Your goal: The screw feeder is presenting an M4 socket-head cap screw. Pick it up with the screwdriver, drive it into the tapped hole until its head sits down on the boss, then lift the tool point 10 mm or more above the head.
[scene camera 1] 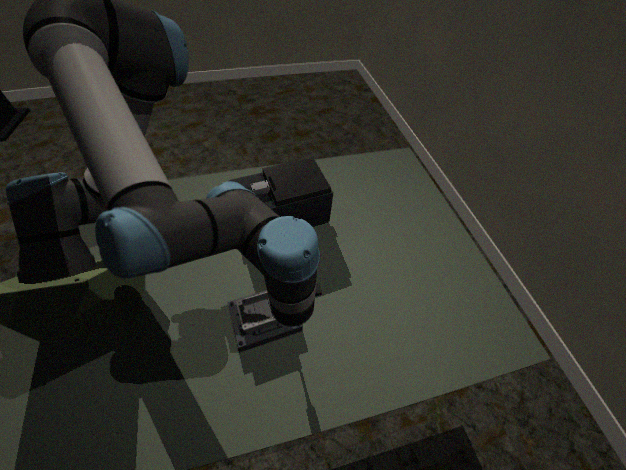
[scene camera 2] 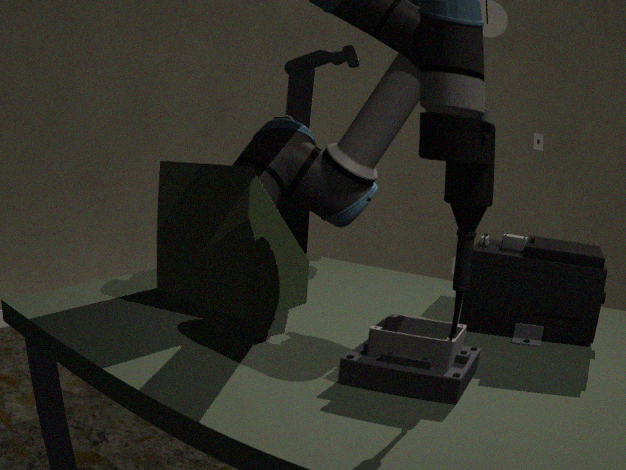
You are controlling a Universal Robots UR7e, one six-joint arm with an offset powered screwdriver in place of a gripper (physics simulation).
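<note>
The screwdriver (scene camera 2: 452,335), my gripper, points straight down in scene camera 2, its thin tip at the right-hand corner of a light grey open-topped housing (scene camera 2: 404,349) (scene camera 1: 258,323). The tip overlaps the housing's rim there; whether it touches anything is too dark to tell. In scene camera 1 the wrist hides the tool and that corner. The housing sits on a dark fixture block (scene camera 2: 399,378) (scene camera 1: 270,340). The screw feeder (scene camera 2: 535,298) (scene camera 1: 300,182) stands behind the tool. No screw can be made out at the tip; the tapped hole and boss cannot be made out either.
A small metal bracket (scene camera 2: 527,333) is at the feeder's foot. A large green panel (scene camera 2: 202,232) stands at the left in scene camera 2. A dark post (scene camera 2: 300,96) with an arm rises behind it. The table's dark front edge (scene camera 2: 151,404) runs along the near side.
</note>
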